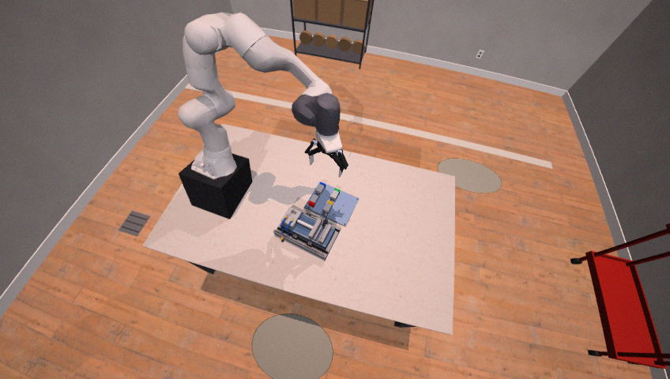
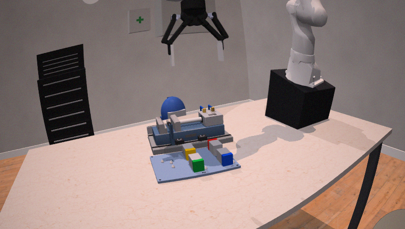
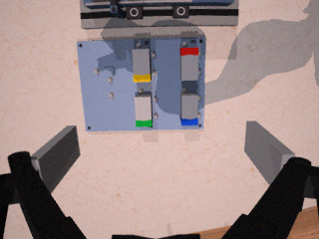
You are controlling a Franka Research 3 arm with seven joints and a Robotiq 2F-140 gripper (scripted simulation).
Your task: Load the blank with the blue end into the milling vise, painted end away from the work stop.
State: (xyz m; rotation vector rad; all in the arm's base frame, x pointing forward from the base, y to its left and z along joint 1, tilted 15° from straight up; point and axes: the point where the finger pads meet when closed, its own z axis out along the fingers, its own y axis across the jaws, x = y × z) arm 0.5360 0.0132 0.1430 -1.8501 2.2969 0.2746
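Now: the blue-ended blank 300 mm below my hand, 60 mm to the left of it and 40 mm behind it. Round my hand: black work stop rod (230 mm below, 170 mm to the right, 40 mm ahead); green-ended blank (300 mm below, 50 mm ahead, 40 mm to the left); yellow-ended blank (300 mm below, 50 mm to the right, 30 mm ahead).
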